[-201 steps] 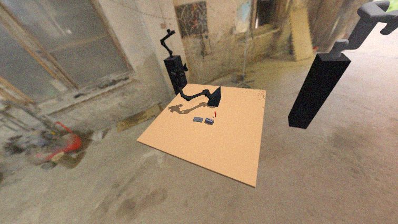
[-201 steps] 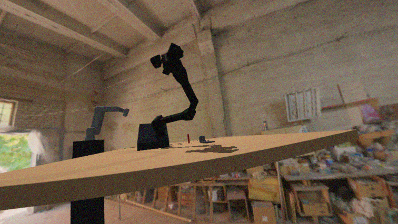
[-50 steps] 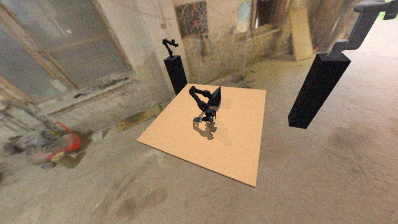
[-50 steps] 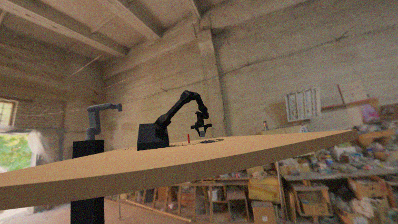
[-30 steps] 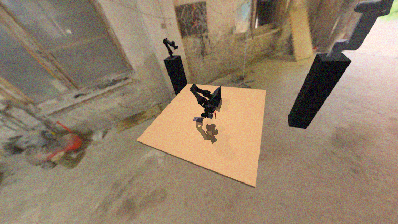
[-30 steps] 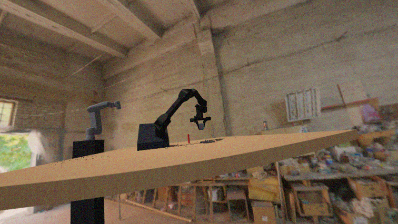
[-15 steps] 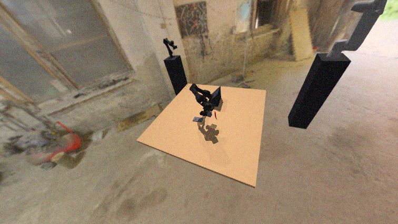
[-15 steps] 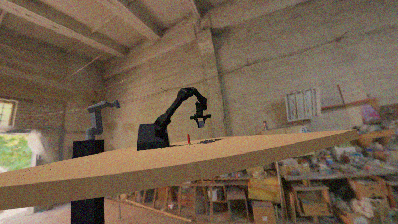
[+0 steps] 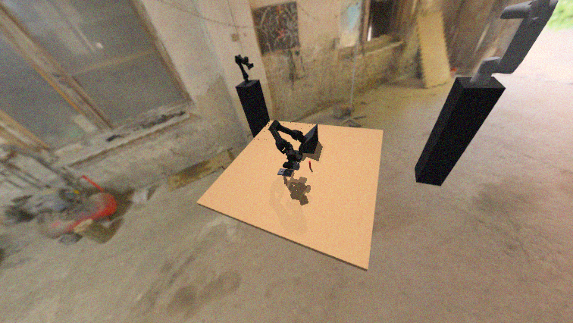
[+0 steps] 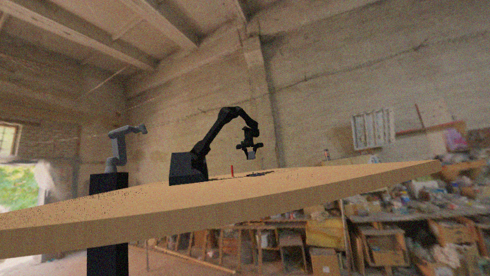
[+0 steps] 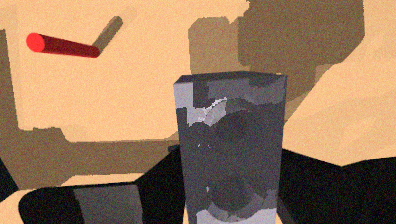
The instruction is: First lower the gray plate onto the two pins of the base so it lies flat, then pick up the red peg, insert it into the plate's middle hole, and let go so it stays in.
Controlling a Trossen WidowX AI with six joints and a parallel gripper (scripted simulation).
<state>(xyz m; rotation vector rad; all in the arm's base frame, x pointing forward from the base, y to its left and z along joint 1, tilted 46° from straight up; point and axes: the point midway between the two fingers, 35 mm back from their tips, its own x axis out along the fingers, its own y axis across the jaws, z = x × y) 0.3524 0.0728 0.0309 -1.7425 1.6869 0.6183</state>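
Now: the dark base 20 mm behind my gripper tip, 100 mm to the right of it and 100 mm below it. Also, from my gripper tip: red peg 120 mm behind, 90 mm to the left, 70 mm below; then gray plate 30 mm above.
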